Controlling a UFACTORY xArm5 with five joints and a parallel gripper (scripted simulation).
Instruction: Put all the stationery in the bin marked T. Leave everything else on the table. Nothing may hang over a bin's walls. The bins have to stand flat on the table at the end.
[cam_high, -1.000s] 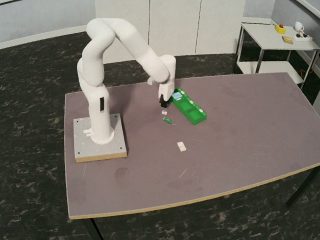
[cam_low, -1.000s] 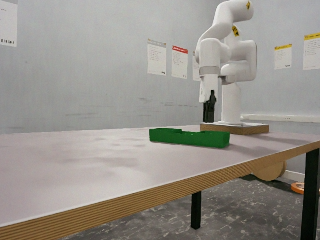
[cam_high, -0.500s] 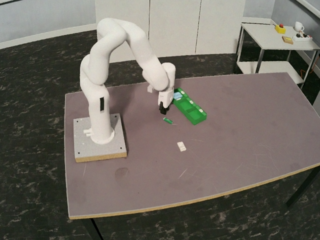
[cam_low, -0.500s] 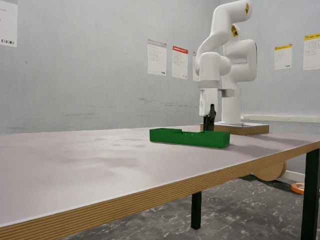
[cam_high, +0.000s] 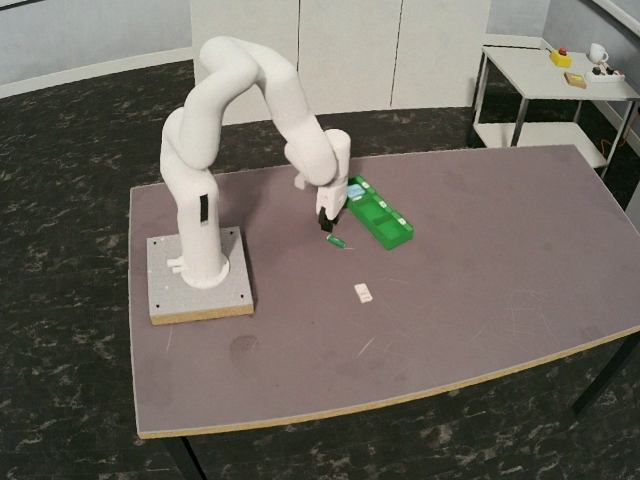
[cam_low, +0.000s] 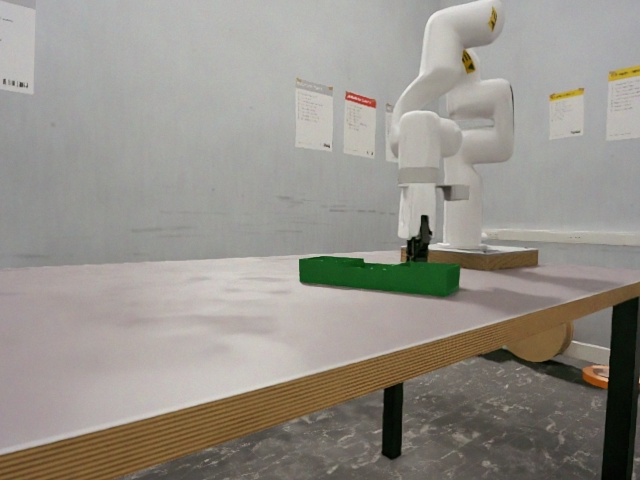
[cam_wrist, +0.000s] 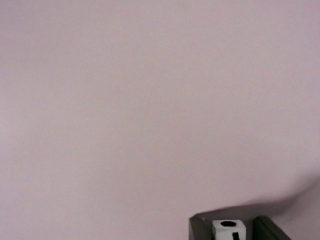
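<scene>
My hand is 90 mm to the right of the light blue block and 90 mm short of it. The rest, counted from my hand: long green bin (130 mm ahead, 20 mm to the left); flat white piece (240 mm to the right, 20 mm below, 20 mm ahead); green marker (60 mm to the right, 10 mm below).
</scene>
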